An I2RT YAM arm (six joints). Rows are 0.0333 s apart.
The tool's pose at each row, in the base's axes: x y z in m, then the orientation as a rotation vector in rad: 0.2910, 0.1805, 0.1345, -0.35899, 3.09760, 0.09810; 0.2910, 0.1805, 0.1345, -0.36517, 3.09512, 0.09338; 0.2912, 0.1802, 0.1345, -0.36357, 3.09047, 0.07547; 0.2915, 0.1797, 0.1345, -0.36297, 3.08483, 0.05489; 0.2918, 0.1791, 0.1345, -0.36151, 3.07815, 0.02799; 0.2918, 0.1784, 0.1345, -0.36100, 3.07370, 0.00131
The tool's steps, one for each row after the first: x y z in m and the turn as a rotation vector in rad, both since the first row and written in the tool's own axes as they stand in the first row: 0.0000, 0.0000, 0.0000, 0.00313, -0.00141, -0.00421; -0.0001, -0.0003, 0.0000, 0.01508, -0.00536, -0.00383; -0.0003, -0.0009, 0.0000, 0.02885, -0.00990, -0.00421; -0.0005, -0.0015, -0.0001, 0.04683, -0.01504, -0.00419; -0.0003, -0.0022, -0.0001, 0.06446, -0.01763, -0.00453
